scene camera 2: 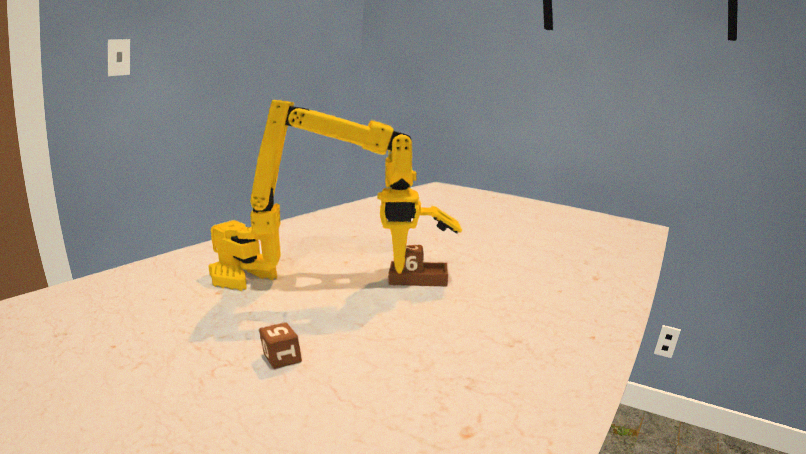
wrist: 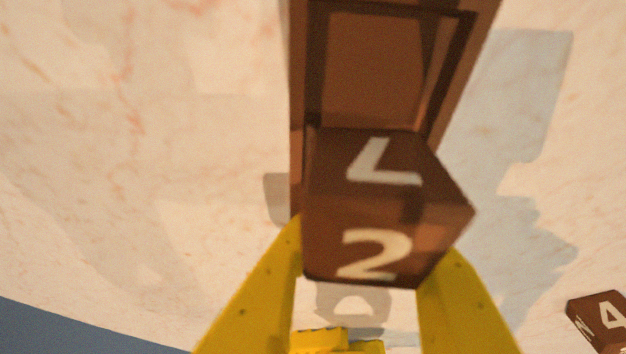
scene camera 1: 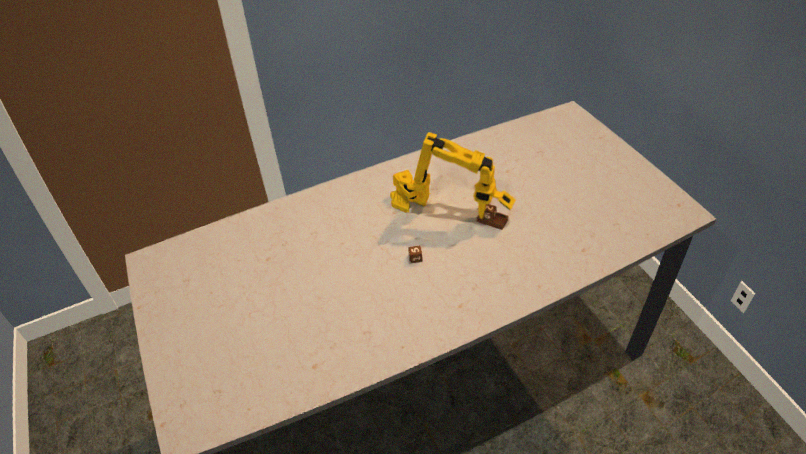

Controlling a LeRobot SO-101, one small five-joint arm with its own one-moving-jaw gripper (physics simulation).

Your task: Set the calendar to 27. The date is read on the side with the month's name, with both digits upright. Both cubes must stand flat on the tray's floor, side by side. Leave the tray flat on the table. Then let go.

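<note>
The gripper point(scene camera 1: 483, 217) point(scene camera 2: 400, 269) point(wrist: 376, 235) points down at one end of the brown tray point(scene camera 1: 497, 224) point(scene camera 2: 428, 278) point(wrist: 297, 100). It is shut on a brown cube point(scene camera 1: 491, 212) point(scene camera 2: 413, 260) point(wrist: 372, 200), which stands in that end of the tray. A 6 shows on its side towards scene camera 2, a 2 on top, and a 7 on the side facing the tray's free half. Whether its base rests on the floor is hidden. The other cube point(scene camera 1: 415, 254) point(scene camera 2: 280, 345) point(wrist: 602, 320) lies on the table with 5 on top and a sideways 1. No month's name is readable.
The pale table point(scene camera 1: 315, 315) point(scene camera 2: 507, 349) carries everything. The arm's base point(scene camera 1: 408, 191) point(scene camera 2: 242, 253) stands behind the loose cube and beyond the cube-filled end of the tray. The tray's other half lies beside the held cube. The arm's shadow falls on the table between them.
</note>
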